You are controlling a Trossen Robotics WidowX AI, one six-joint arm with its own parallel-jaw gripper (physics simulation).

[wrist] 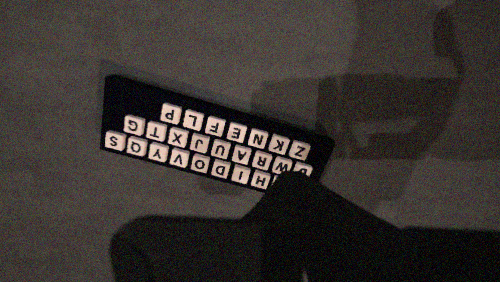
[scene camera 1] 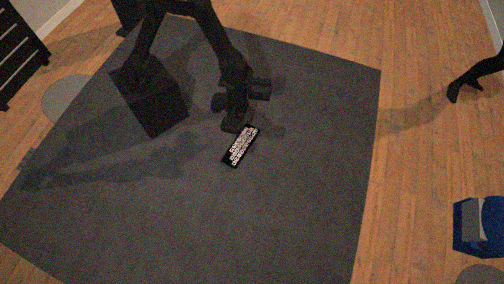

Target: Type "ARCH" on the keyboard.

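Seen in the pictures: gripper, fingertip midpoint: [wrist: 290, 180] [scene camera 1: 239, 120]; arm's base at its link origin: [scene camera 1: 137, 87].
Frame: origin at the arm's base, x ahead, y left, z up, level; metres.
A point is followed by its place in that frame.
The black keyboard [scene camera 1: 240, 146] {x 0.352, y 0.045, z -0.211 m} [wrist: 217, 149] {x 0.351, y 0.058, z -0.211 m} lies on the dark mat with its pale letter keys up; in the wrist view the letters are upside down. The A key [wrist: 242, 155] {x 0.352, y 0.078, z -0.211 m} and R key [wrist: 262, 160] {x 0.353, y 0.095, z -0.211 m} are in the middle row, and the H key [wrist: 260, 180] {x 0.371, y 0.097, z -0.211 m} is in the row nearest the gripper. The C key does not show. My gripper [scene camera 1: 241, 124] {x 0.323, y 0.099, z -0.129 m} [wrist: 290, 180] {x 0.323, y 0.099, z -0.129 m} is shut and empty. Its dark tip overlaps the keyboard's right end in the wrist view, hiding part of that corner and of the B and W keys. Its height above the keys is unclear.
The dark mat [scene camera 1: 290, 200] {x 0.596, y -0.062, z -0.229 m} lies on a wooden floor. A black box-shaped base [scene camera 1: 160, 107] {x 0.061, y 0.007, z -0.086 m} stands under the arm. A slatted black unit [scene camera 1: 17, 55] is at upper left, a blue object [scene camera 1: 492, 225] at the right, and a dark limb [scene camera 1: 467, 82] at the right edge.
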